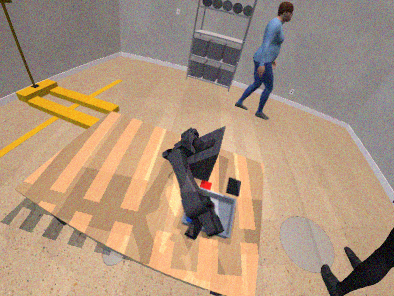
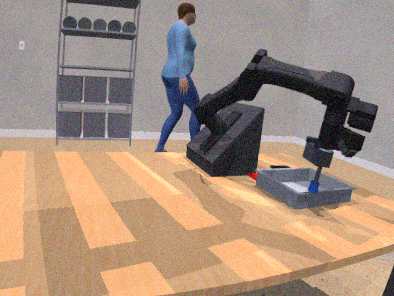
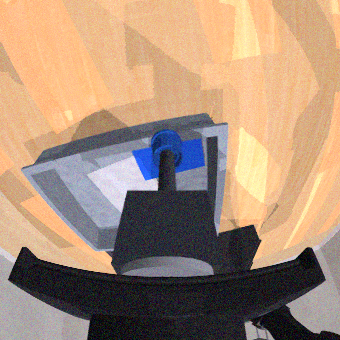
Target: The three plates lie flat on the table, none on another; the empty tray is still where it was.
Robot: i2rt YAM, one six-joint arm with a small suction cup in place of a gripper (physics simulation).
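Frame: origin at the arm's base, x back, y right, z up, level; millimetres.
Seen in the pictures: hand, its tool point: [image 2: 312,191] [image 3: 166,142]; arm's base, origin of its link: [image 1: 201,148] [image 2: 221,131].
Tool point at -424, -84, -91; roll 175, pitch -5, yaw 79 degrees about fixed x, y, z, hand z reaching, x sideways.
Pixels of each thing's middle, then the offset from my tool point to it, as dx, dy, dz. Level surfaces: height alone.
- grey tray, middle of its body: [image 3: 135,200] [image 2: 303,185] [image 1: 209,211] +101, -65, -25
- wooden table, height of its surface: dz -50
- blue plate, middle of its body: [image 3: 169,154] [image 1: 195,219] +46, -2, -42
- red plate, middle of its body: [image 2: 261,178] [image 1: 204,187] +254, -8, -46
- black plate, middle of its body: [image 2: 286,170] [image 1: 233,186] +326, -180, -46
A grey tray [image 1: 231,218] [image 2: 280,191] [image 3: 67,193] stands on the wooden table [image 1: 105,171] in front of the arm's base. A blue plate [image 1: 189,219] [image 3: 193,156] lies flat in one corner of the tray. My suction cup [image 2: 313,187] [image 3: 166,143] points straight down and sits on or just above the blue plate; I cannot tell whether it touches. A red plate [image 1: 206,184] [image 2: 253,175] lies flat on the table between the base and the tray. A black plate [image 1: 233,186] [image 2: 280,166] lies flat on the table beside the tray.
The arm's dark wedge base [image 1: 206,155] [image 2: 232,143] stands behind the tray. A person in blue [image 1: 267,60] [image 2: 179,73] walks past a shelf rack [image 1: 219,35] [image 2: 95,33]. Yellow beams [image 1: 63,111] and a grey disc [image 1: 305,244] lie on the floor.
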